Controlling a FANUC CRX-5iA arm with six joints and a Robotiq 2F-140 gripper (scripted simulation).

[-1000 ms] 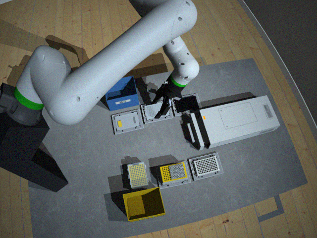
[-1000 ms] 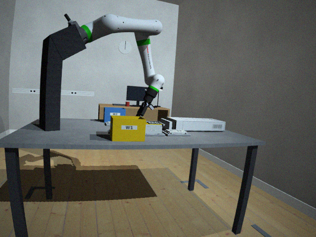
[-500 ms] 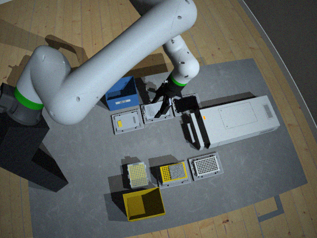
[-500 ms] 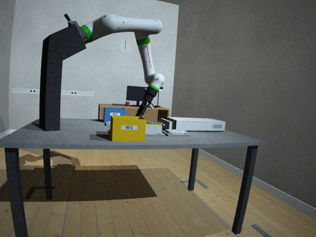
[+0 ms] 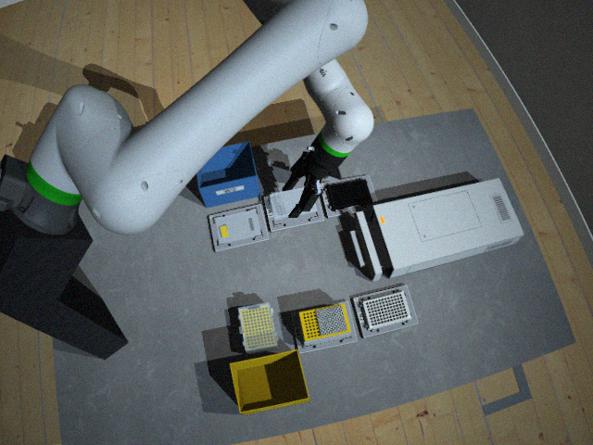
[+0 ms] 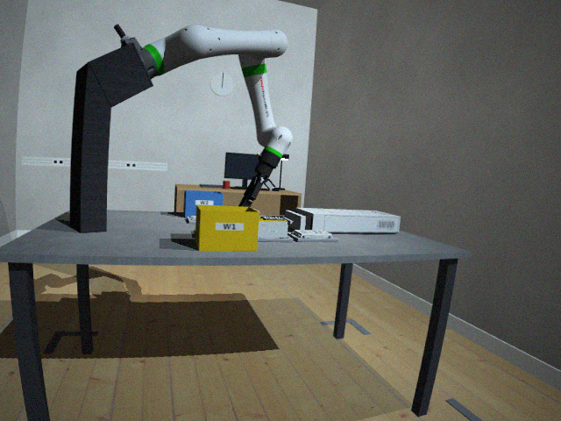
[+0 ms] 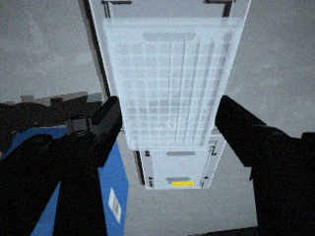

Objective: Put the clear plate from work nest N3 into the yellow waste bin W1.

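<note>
Right now my hand is 70 mm past the N3 label, 10 mm to the left of it and 60 mm above it. From my hand the other things lie so: clear plate 20 mm below; then black plate 170 mm ahead, 30 mm to the left, 50 mm below; then blue bin 200 mm behind, 110 mm to the left, 40 mm below.
</note>
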